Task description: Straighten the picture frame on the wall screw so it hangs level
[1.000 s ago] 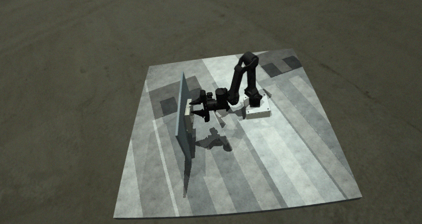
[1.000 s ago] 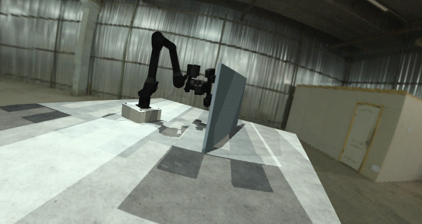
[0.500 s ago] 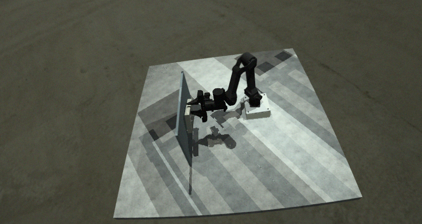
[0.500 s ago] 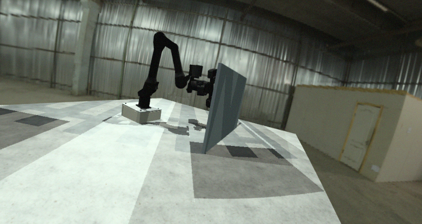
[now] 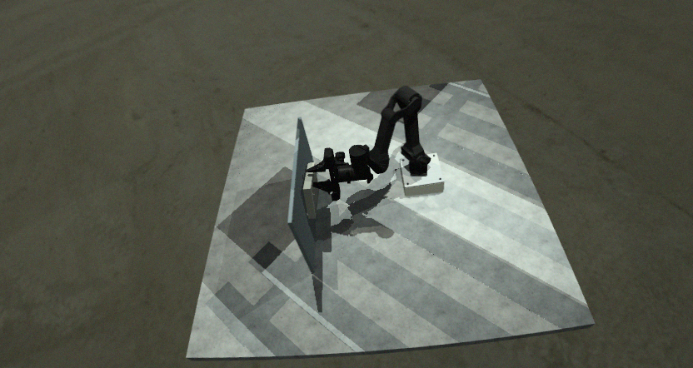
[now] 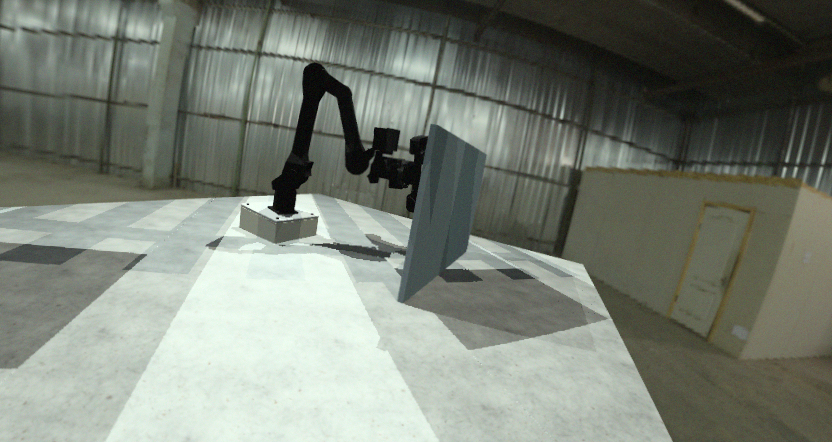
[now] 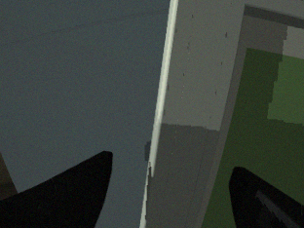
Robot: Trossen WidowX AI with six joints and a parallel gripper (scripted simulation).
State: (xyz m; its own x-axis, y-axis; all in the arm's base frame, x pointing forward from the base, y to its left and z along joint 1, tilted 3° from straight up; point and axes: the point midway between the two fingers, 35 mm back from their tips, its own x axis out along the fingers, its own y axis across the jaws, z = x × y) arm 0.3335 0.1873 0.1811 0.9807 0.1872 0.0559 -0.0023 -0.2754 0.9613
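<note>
My gripper tip is 50 mm above the picture frame and 10 mm to the right of it. Also, from my gripper tip: grey-blue wall panel: 60 mm below, 20 mm to the left, 10 mm ahead.
</note>
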